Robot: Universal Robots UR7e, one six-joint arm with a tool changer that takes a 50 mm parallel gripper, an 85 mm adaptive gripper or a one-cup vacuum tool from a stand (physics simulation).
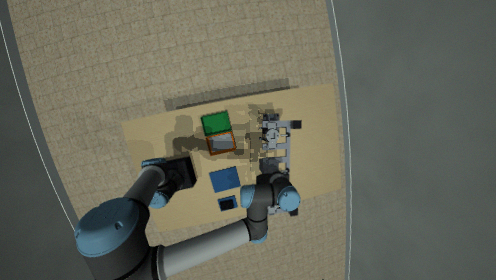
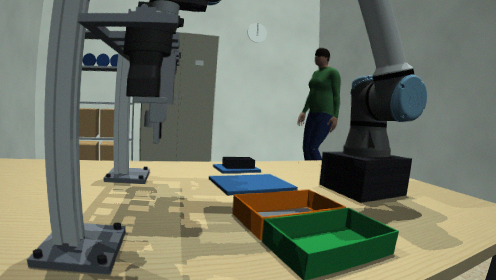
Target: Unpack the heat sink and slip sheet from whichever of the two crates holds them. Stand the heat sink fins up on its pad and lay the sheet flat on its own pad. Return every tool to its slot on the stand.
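Places are measured from the arm's base along level axes (x left, y ahead, z down), in metres.
Pixels of known places: arm's base at its link origin: (image 1: 173, 180) (image 2: 366, 154).
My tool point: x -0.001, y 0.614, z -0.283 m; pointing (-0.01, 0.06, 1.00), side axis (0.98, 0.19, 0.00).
Note:
For each thing: its top centre in the pictures, then the offset to it from my tool point. "pt": a spot on its surface instead.
- black heat sink at its top centre: (image 2: 238, 158) (image 1: 226, 206) dx -0.325, dy -0.331, dz +0.350 m
- small blue pad at a spot on its surface: (image 2: 240, 170) (image 1: 226, 197) pt dx -0.275, dy -0.319, dz +0.381 m
- grey slip sheet at its top centre: (image 2: 287, 219) (image 1: 221, 142) dx +0.157, dy -0.247, dz +0.385 m
- orange crate at its top centre: (image 2: 289, 201) (image 1: 220, 143) dx +0.155, dy -0.248, dz +0.347 m
- green crate at its top centre: (image 2: 332, 226) (image 1: 215, 124) dx +0.296, dy -0.247, dz +0.347 m
- larger blue pad at a spot on its surface: (image 2: 252, 183) (image 1: 225, 177) pt dx -0.107, dy -0.287, dz +0.380 m
- dark tool at its top centre: (image 2: 154, 12) (image 1: 272, 136) dx +0.178, dy +0.033, dz +0.026 m
- slim-fingered tool at a spot on its surface: (image 2: 157, 125) pt dx +0.215, dy +0.018, dz +0.199 m
A black heat sink (image 1: 227, 204) (image 2: 238, 162) rests on the small blue pad (image 1: 227, 198) (image 2: 240, 170); its fins are too small to make out. The grey slip sheet (image 1: 222, 142) (image 2: 285, 212) lies in the orange crate (image 1: 221, 152) (image 2: 247, 215). The green crate (image 1: 216, 123) (image 2: 350, 255) shows no item inside. The larger blue pad (image 1: 225, 180) (image 2: 252, 183) is bare. The arm's wrist is over the middle of the tool stand (image 1: 287, 155) (image 2: 65, 125) and hides what is under it. Whether my gripper is open or shut cannot be seen.
A dark tool (image 2: 145, 75) hangs in the stand's near slot, with a slim-fingered tool (image 2: 157, 125) behind it. The arm's black base block (image 1: 187, 172) (image 2: 367, 177) stands beside the crates and pads. The forearm (image 1: 205, 250) reaches across the table's edge. A person (image 2: 325, 95) stands beyond the table.

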